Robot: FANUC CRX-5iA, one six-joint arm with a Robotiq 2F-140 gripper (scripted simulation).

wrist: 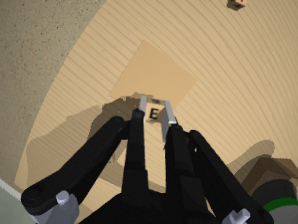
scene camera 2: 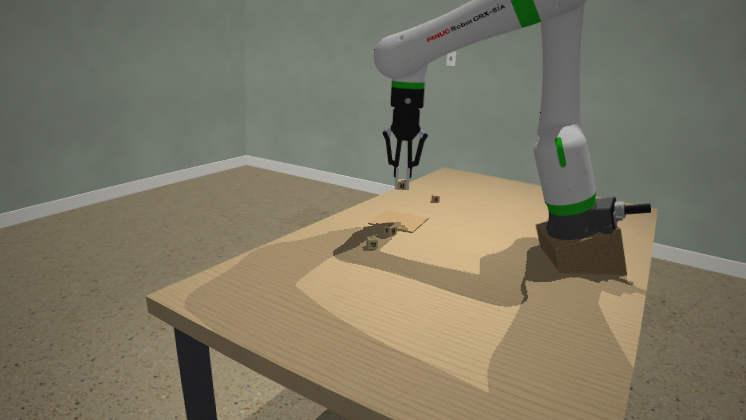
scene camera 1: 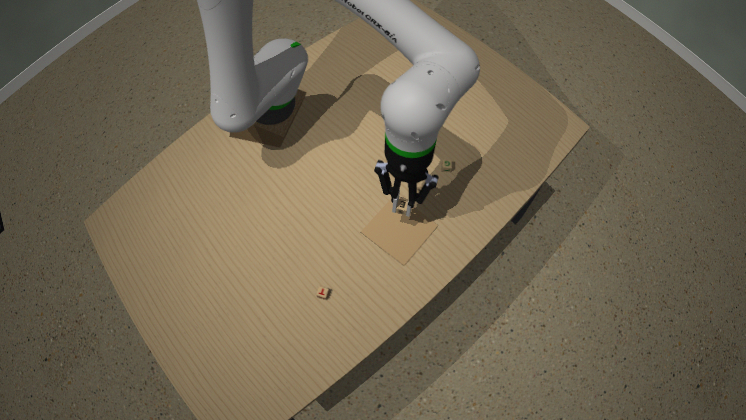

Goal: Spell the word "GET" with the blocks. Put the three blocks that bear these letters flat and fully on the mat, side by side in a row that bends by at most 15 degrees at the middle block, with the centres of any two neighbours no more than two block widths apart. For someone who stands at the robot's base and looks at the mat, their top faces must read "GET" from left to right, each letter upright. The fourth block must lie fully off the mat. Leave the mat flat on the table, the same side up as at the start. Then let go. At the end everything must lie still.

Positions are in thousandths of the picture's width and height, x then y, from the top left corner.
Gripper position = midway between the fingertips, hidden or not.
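Observation:
Scene camera 1 shows a mat (scene camera 1: 537, 563) and the gripper (scene camera 1: 540, 499). Scene camera 2 shows the gripper (scene camera 2: 538, 449). In the wrist view: the gripper (wrist: 515, 475) and the mat (wrist: 508, 328).

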